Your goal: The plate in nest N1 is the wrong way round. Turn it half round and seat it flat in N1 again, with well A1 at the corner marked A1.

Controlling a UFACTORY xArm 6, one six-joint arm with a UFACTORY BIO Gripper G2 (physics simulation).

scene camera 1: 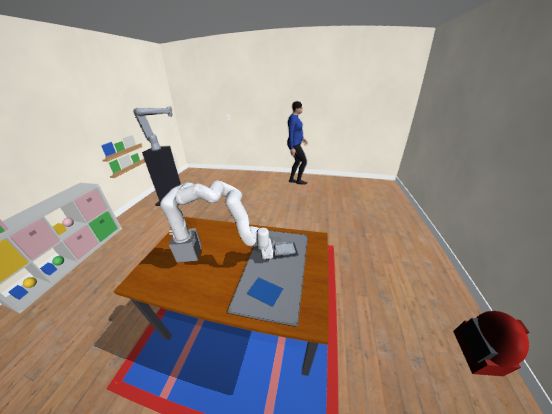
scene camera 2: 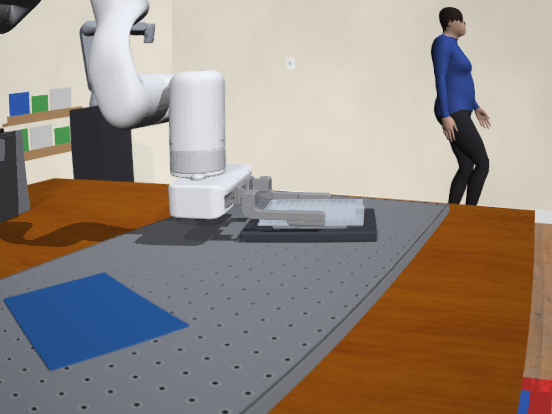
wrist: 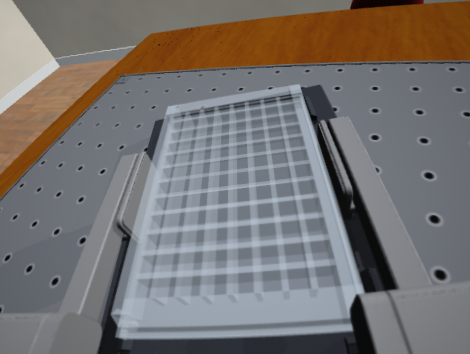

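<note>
The clear well plate [scene camera 1: 286, 248] [scene camera 2: 345, 214] [wrist: 235, 200] is over the black nest [scene camera 2: 310, 236] [wrist: 321, 102] on the grey perforated board. Its underside is close to the nest's top; I cannot tell whether it rests flat all round. My gripper [scene camera 2: 325, 206] [wrist: 236, 137] reaches in level from the arm's side and is shut on the plate, with one finger along each long side. In the wrist view, dark parts of the nest show past the plate's far corners and beside the fingers. The nest's A1 mark and the plate's well A1 cannot be made out.
A blue square [scene camera 1: 265, 291] [scene camera 2: 95, 320] lies on the grey board [scene camera 1: 240, 306] [scene camera 2: 225, 280] [wrist: 425, 155], nearer the front. The board lies on the wooden table [scene camera 1: 150, 280] [scene camera 2: 450, 280] [wrist: 250, 45]. A person [scene camera 1: 296, 131] [scene camera 2: 455, 75] stands beyond the table.
</note>
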